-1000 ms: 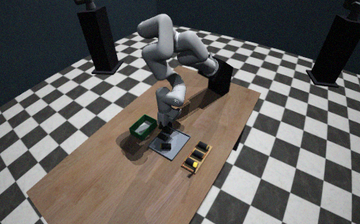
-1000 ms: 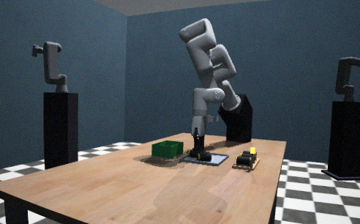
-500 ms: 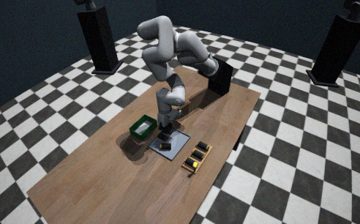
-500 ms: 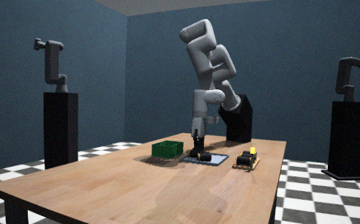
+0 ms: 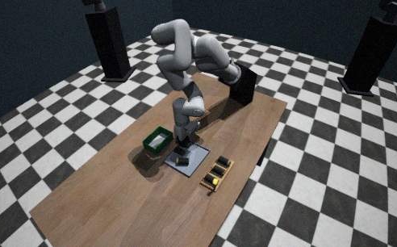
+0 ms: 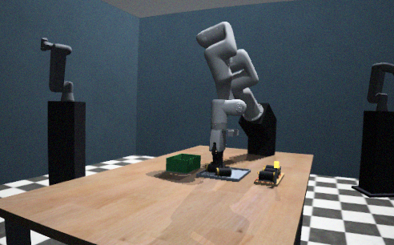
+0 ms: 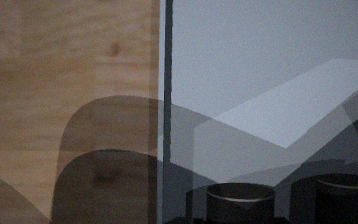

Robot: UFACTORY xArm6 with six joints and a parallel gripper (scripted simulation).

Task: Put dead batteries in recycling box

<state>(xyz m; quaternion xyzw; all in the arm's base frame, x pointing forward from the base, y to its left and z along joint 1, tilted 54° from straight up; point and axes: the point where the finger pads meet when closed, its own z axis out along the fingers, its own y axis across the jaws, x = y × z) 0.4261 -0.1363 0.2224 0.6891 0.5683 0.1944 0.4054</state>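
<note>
Right now my hand is 10 mm short of the green recycling box, 150 mm to the left of it and 20 mm above it. The rest, counted from my hand: grey tray: 70 mm ahead, 30 mm to the left, 30 mm below.
</note>
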